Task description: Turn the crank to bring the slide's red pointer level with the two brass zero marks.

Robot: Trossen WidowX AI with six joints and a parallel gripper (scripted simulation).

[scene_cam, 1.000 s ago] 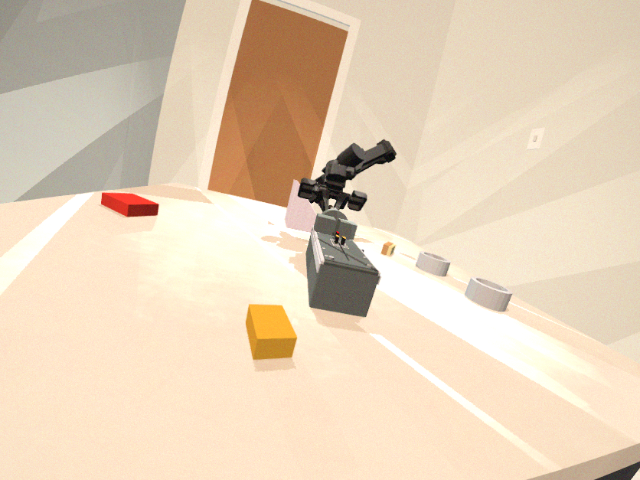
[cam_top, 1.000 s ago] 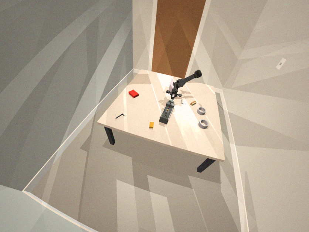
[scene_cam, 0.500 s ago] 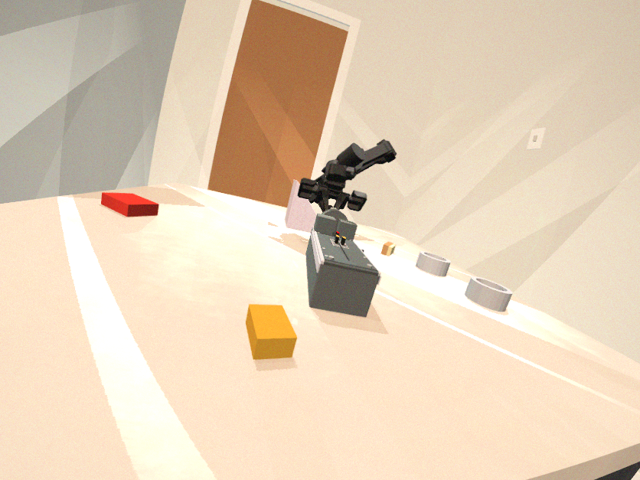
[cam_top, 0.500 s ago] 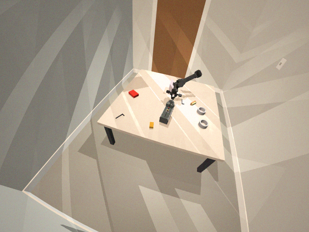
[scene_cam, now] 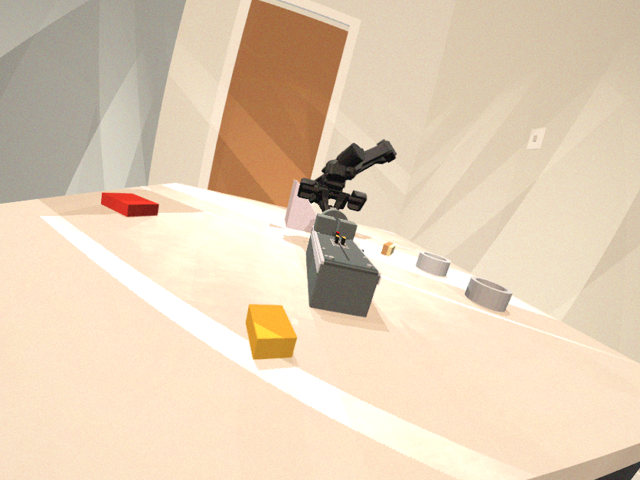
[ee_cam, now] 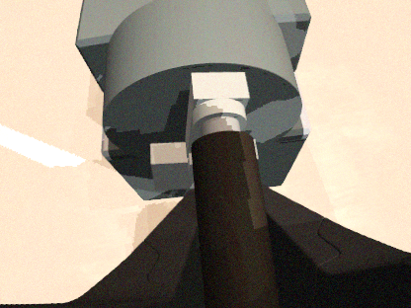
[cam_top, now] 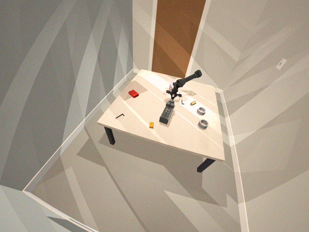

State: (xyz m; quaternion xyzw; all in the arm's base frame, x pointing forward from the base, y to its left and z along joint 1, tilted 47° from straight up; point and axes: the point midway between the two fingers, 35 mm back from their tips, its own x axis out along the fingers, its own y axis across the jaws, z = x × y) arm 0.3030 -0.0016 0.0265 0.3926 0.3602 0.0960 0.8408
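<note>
My gripper tip is 2 cm below the dark brown crank handle and 2 cm past it. Round my gripper tip: red pointer (13 cm ahead, 1 cm to the right, 1 cm below); then yellow block (36 cm ahead, 14 cm to the right, 8 cm below); then tan block (29 cm to the left, 15 cm behind, 8 cm below).
</note>
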